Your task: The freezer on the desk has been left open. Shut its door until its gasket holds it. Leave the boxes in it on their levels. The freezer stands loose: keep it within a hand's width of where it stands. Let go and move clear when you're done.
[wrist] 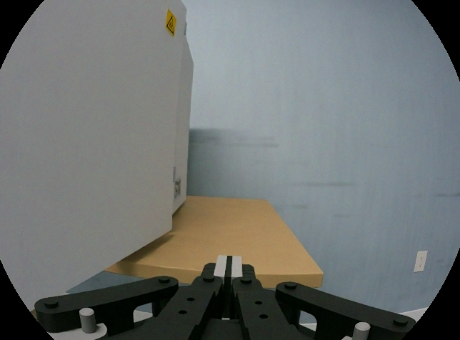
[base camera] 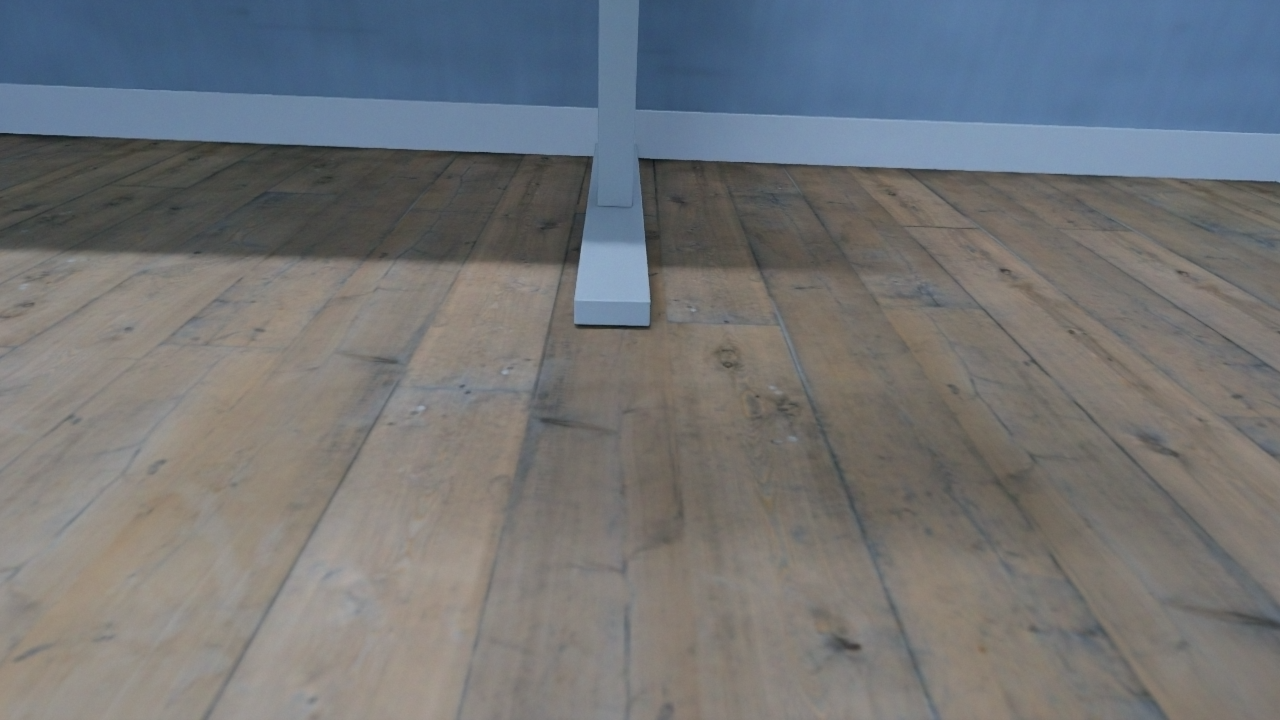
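Places are measured from the arm's base along level axes (x up, y right, z ahead), in metres.
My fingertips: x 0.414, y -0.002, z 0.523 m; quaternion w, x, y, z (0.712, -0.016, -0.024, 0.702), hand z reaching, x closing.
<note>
Behind a point stands the place of what it marks.
The freezer's open door (wrist: 100, 130) fills the left of the wrist view as a large white panel, its outer face with a yellow warning label towards me. Its lower edge reaches out past the front of the desk (wrist: 240, 232). A narrow strip of the white freezer body (wrist: 183, 115) shows behind the door's right edge and stands on the desk. My gripper (wrist: 228, 270) is shut and empty, low in the view, to the right of the door and in front of the desk's front edge. The handle, the boxes and the freezer's inside do not show.
The desk's pale leg and foot (base camera: 612, 259) {x -0.362, y -0.011, z 0.869 m} stand ahead on the wooden floor (base camera: 358, 501) {x -0.397, y -0.182, z 0.481 m} in the base view. A blue wall (base camera: 895, 62) {x -0.205, y 0.501, z 1.502 m} (wrist: 325, 110) with a white skirting board is behind. A wall socket (wrist: 420, 261) is at the right.
</note>
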